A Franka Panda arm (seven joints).
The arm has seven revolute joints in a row. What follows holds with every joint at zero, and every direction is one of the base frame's.
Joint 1 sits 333 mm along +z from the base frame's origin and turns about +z.
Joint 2 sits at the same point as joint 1 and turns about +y.
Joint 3 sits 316 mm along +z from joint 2 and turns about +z.
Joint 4 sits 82.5 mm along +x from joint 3 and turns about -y.
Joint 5 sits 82.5 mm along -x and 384 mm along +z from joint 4 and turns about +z.
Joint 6 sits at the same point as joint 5 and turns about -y.
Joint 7 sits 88 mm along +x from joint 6 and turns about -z.
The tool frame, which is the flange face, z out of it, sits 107 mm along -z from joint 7; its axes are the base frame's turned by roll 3.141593, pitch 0 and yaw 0 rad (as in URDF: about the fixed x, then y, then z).
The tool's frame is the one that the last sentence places.
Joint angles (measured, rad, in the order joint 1, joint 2, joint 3, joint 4, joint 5, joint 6, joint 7), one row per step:
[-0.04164 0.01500 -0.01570 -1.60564 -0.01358 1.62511 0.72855]
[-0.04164 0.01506 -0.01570 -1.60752 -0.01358 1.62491 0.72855]
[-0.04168 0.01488 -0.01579 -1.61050 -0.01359 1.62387 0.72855]
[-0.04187 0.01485 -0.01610 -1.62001 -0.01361 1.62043 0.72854]
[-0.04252 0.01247 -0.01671 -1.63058 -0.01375 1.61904 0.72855]
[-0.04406 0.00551 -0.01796 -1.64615 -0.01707 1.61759 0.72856]
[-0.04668 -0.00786 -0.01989 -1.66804 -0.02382 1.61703 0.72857]
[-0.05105 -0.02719 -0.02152 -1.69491 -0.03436 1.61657 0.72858]
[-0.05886 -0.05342 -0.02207 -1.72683 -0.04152 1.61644 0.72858]
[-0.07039 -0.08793 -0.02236 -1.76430 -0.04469 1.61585 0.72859]
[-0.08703 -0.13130 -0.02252 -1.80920 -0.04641 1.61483 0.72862]
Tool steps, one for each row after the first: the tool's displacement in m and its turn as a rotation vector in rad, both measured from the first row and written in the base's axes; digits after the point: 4 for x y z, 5 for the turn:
[-0.0001 0.0000 -0.0009 0.00012 0.00214 0.00000]
[-0.0004 -0.0001 -0.0024 0.00033 0.00597 -0.00015]
[-0.0012 -0.0003 -0.0072 0.00105 0.01887 -0.00069]
[-0.0026 -0.0009 -0.0110 0.00151 0.02844 -0.00197]
[-0.0056 -0.0027 -0.0146 -0.00105 0.03867 -0.00458]
[-0.0106 -0.0057 -0.0175 -0.00687 0.04814 -0.00869]
[-0.0176 -0.0097 -0.0196 -0.01627 0.05680 -0.01392]
[-0.0267 -0.0144 -0.0205 -0.02216 0.06313 -0.02166]
[-0.0387 -0.0202 -0.0198 -0.02389 0.06698 -0.03315]
[-0.0539 -0.0278 -0.0186 -0.02385 0.06979 -0.04971]

